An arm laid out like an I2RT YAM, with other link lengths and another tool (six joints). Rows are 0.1 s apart.
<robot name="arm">
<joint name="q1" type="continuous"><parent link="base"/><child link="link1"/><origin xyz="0 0 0.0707" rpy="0 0 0"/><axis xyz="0 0 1"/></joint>
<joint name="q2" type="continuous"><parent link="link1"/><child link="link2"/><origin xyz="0.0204 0.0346 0.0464" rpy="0 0 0"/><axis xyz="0 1 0"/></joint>
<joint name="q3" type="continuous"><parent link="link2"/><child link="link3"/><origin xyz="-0.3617 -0.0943 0" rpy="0 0 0"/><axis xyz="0 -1 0"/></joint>
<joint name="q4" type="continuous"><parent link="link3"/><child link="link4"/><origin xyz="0.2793 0.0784 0.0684" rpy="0 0 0"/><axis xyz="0 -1 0"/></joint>
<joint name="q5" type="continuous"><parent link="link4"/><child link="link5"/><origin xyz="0.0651 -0.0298 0.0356" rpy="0 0 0"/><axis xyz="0 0 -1"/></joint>
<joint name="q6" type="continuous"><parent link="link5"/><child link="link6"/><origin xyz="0.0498 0 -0.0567" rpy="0 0 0"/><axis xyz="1 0 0"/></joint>
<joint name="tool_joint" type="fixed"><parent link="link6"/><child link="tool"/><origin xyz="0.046 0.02 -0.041" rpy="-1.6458 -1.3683 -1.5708"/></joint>
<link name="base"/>
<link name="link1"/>
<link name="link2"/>
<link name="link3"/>
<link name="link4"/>
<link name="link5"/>
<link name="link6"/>
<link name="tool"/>
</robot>
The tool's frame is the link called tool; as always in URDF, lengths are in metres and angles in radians. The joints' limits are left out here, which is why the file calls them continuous.
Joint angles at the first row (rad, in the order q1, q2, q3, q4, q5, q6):
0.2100 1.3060 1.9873 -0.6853 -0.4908 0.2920
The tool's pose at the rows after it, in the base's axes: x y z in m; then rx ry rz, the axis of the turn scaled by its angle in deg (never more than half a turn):
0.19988, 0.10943, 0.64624, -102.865, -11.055, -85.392
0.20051, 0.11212, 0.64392, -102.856, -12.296, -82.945
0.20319, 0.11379, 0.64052, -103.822, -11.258, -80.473
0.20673, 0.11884, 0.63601, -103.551, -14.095, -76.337
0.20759, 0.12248, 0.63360, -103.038, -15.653, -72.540
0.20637, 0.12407, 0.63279, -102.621, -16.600, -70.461
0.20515, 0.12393, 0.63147, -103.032, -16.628, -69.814
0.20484, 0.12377, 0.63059, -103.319, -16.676, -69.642
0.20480, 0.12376, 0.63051, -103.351, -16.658, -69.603
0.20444, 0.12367, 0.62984, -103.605, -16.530, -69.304
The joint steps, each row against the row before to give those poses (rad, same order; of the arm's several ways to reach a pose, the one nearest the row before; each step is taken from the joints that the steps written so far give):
0.0000 -0.0233 0.0000 0.0107 -0.0591 0.0000
0.0000 0.0084 0.0000 -0.0061 -0.0363 0.0065
0.0000 0.0092 -0.0004 -0.0160 -0.0087 0.0191
0.0004 0.0202 0.0000 -0.0047 -0.0694 0.0015
0.0000 0.0133 0.0000 -0.0030 -0.0565 0.0153
0.0000 0.0046 0.0000 -0.0027 -0.0328 0.0084
0.0000 -0.0004 0.0000 -0.0122 -0.0038 -0.0027
0.0000 0.0000 0.0000 -0.0068 0.0000 -0.0042
0.0000 0.0000 0.0000 -0.0008 0.0000 0.0000
0.0000 0.0000 0.0001 -0.0061 0.0000 -0.0004

